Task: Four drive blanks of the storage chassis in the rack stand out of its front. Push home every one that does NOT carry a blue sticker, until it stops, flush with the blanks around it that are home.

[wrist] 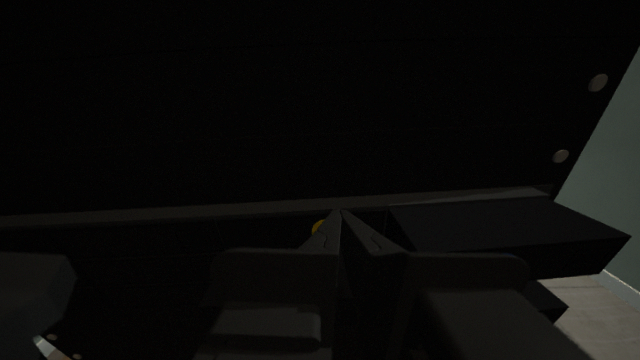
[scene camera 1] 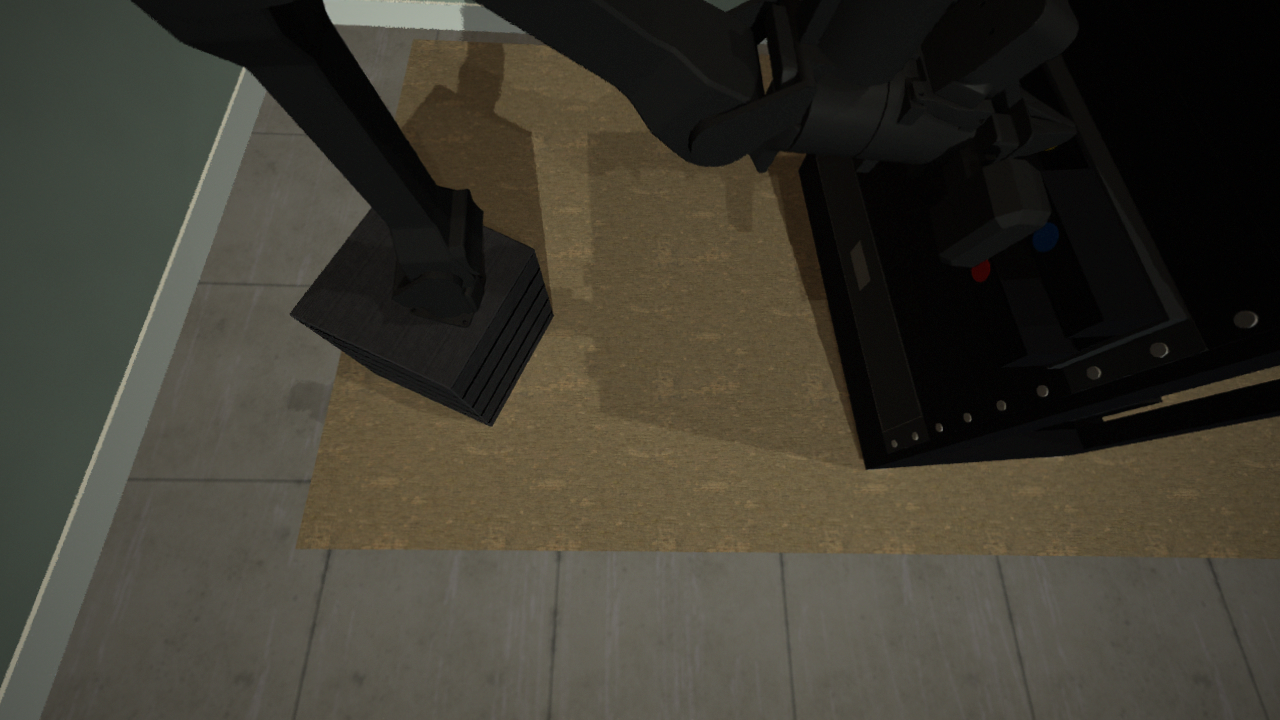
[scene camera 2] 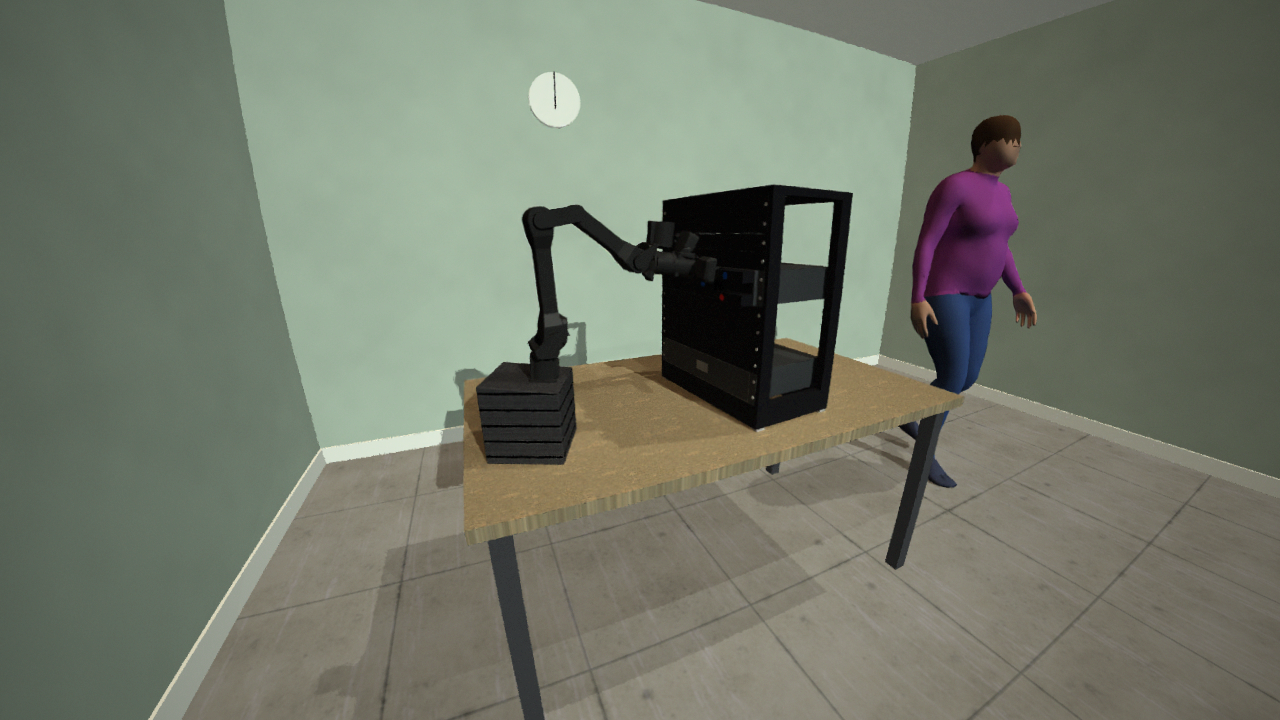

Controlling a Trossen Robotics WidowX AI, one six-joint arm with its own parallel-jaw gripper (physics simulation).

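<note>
Black rack [scene camera 1: 1153, 258]. Same black rack [wrist: 145, 145]. Again the black rack [scene camera 2: 724, 354].
</note>
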